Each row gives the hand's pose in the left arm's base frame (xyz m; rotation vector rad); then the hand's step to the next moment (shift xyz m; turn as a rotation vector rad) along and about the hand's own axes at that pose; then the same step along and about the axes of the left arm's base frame.
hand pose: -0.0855 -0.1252 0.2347 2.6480 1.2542 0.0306
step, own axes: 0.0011 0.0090 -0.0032 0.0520 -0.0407 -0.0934
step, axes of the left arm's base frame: 0.0072 -0.0041 0.0048 -0.0080 0.0818 0.0795
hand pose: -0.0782 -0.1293 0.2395 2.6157 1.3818 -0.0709
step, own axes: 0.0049 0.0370 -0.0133 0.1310 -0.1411 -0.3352
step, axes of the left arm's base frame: 0.0327 -0.0140 0.0176 -0.0563 0.2456 0.2931
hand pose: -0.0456 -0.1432 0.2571 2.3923 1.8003 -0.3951
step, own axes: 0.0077 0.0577 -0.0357 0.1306 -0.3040 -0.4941
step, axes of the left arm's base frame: 0.0620 -0.0003 0.0286 -0.1909 0.3316 0.4552
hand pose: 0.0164 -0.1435 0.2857 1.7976 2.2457 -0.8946
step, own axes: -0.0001 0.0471 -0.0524 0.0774 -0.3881 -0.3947
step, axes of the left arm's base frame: 0.0570 0.0325 0.0257 -0.2791 0.2253 0.4286
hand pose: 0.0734 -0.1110 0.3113 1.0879 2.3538 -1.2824
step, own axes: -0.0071 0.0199 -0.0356 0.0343 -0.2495 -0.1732
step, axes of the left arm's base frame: 0.0236 0.0317 0.0122 -0.1791 0.0725 0.2368
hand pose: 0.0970 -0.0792 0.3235 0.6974 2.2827 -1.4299
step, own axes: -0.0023 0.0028 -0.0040 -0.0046 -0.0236 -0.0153
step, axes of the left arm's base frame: 0.0033 0.0041 0.0009 -0.0105 0.0042 0.0262
